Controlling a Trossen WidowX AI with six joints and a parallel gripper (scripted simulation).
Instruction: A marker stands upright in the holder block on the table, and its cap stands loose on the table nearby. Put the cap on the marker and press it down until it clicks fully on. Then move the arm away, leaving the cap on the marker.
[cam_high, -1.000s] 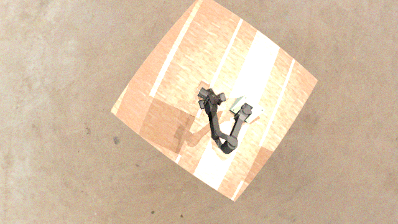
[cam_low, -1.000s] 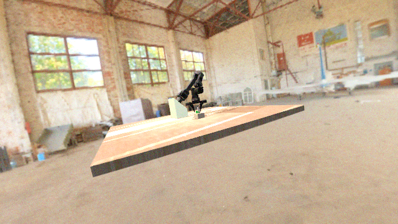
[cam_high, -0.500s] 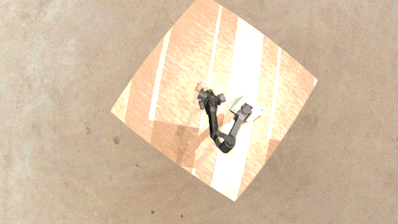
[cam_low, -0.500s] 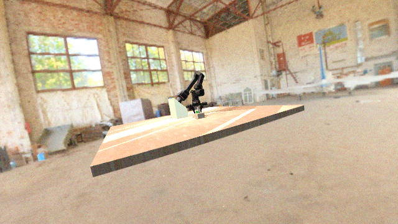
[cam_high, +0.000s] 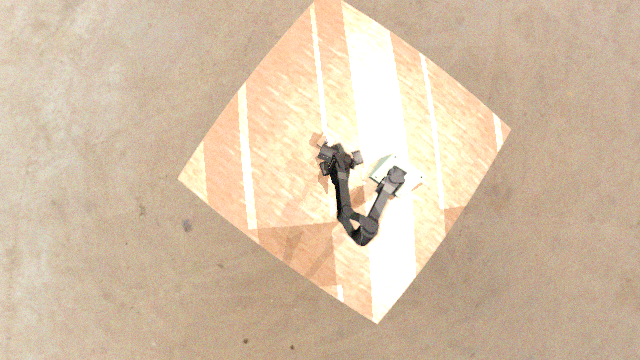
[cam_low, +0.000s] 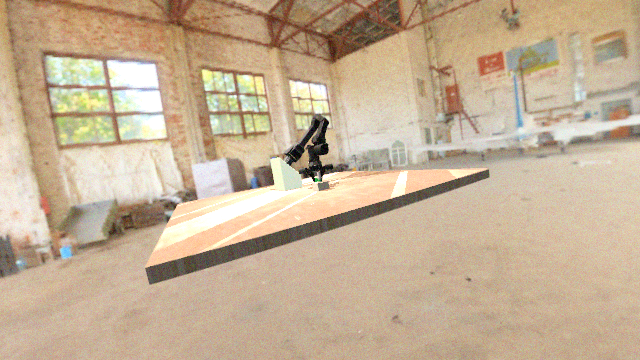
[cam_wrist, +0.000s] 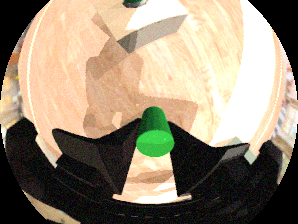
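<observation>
The holder block lies 110 mm ahead of my gripper tip and 50 mm to the right of it. The rest, counted from my gripper tip: green marker cap: 10 mm above.
</observation>
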